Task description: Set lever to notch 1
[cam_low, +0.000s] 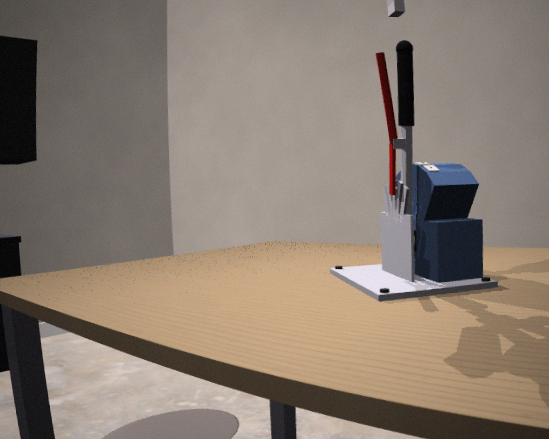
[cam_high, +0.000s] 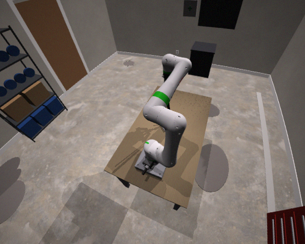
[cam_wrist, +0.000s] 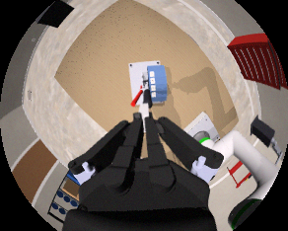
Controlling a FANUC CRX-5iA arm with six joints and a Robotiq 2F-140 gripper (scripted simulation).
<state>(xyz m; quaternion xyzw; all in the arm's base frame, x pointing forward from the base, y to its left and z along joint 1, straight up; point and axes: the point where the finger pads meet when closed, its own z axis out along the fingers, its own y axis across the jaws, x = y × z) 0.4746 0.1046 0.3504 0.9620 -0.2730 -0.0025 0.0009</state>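
Now: the red bar 22 cm below my hand and 2 cm ahead of it.
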